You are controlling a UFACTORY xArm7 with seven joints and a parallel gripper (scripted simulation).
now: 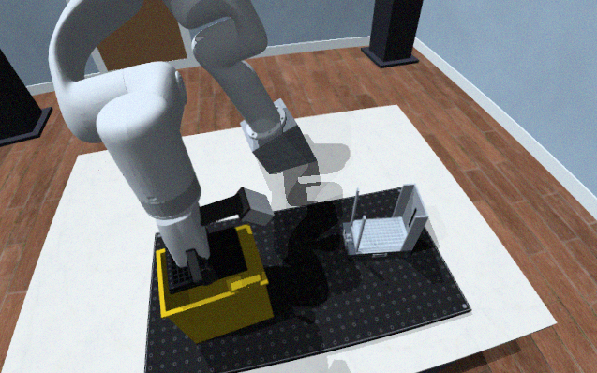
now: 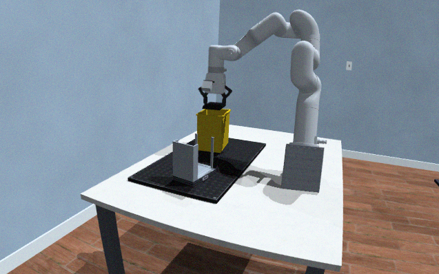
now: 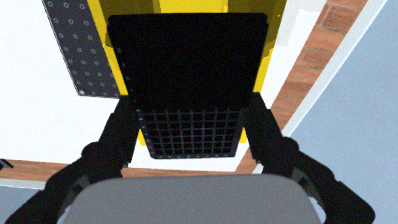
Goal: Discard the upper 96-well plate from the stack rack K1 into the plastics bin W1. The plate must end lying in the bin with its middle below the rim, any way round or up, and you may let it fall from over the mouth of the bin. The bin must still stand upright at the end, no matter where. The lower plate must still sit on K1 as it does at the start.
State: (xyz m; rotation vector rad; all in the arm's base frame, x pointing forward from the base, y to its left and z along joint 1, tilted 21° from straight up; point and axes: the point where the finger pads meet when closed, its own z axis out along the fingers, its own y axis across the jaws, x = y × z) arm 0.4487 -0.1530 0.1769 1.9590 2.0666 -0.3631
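Now: the black 96-well plate 1 cm below my hand. Also, from my hand: thin post: 10 cm behind, 33 cm to the left, 13 cm below; yellow plastics bin W1: 13 cm below; white 96-well plate: 5 cm behind, 39 cm to the left, 20 cm below.
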